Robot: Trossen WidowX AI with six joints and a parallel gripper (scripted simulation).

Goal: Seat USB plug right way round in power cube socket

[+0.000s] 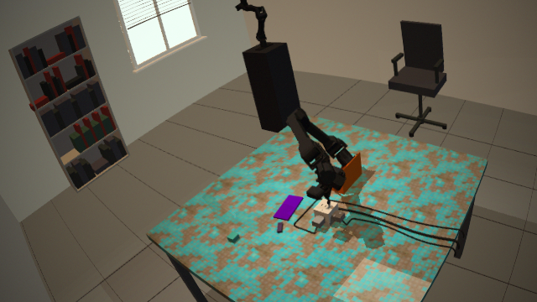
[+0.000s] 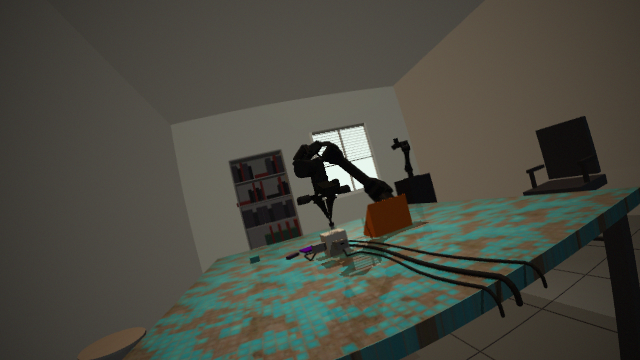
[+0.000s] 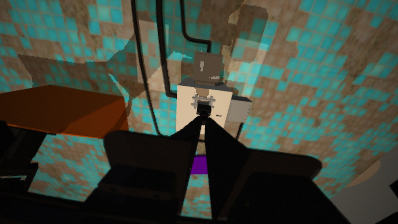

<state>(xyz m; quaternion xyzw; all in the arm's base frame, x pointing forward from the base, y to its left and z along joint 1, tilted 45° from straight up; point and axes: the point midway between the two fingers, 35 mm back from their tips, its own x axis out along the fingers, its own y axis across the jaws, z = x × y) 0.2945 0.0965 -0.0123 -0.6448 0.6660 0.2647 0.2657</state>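
My gripper tip is 20 mm above the dark USB plug. From my gripper tip the other things lie so: teal cube (310 mm to the right, 300 mm ahead, 110 mm below); flat purple slab (220 mm to the right, 120 mm below, 20 mm ahead); small purple stick (170 mm to the right, 140 mm ahead, 120 mm below).
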